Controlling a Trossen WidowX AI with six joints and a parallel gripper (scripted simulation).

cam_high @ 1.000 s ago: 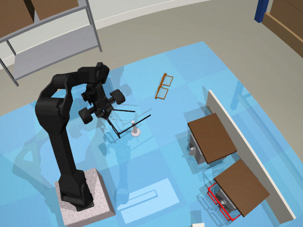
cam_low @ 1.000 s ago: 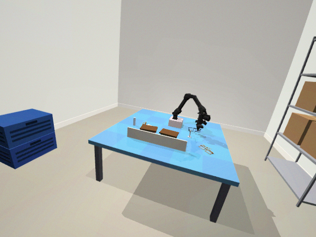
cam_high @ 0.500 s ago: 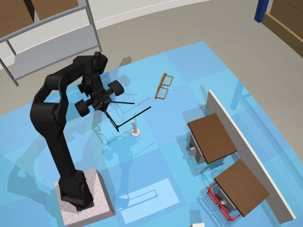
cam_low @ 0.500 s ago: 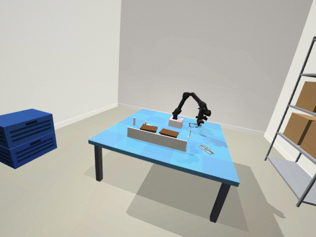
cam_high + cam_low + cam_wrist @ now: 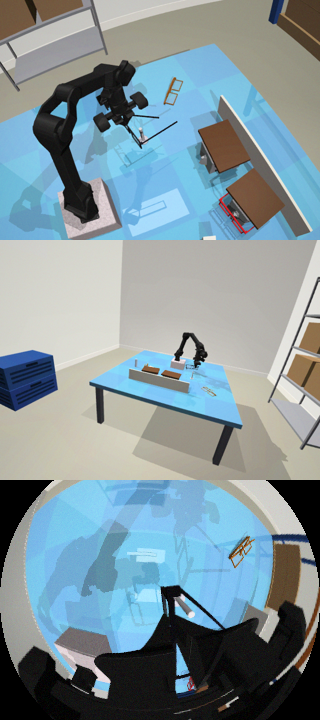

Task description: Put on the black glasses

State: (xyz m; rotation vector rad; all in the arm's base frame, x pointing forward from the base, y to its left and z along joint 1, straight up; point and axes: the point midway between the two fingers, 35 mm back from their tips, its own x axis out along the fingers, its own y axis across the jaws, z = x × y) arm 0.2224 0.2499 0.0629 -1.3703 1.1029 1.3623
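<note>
Right now the white post is 5 cm ahead of my gripper tip, 1 cm to the right of it and 9 cm below it. Round my gripper tip: white board: 39 cm ahead, 32 cm to the right, 6 cm below.
</note>
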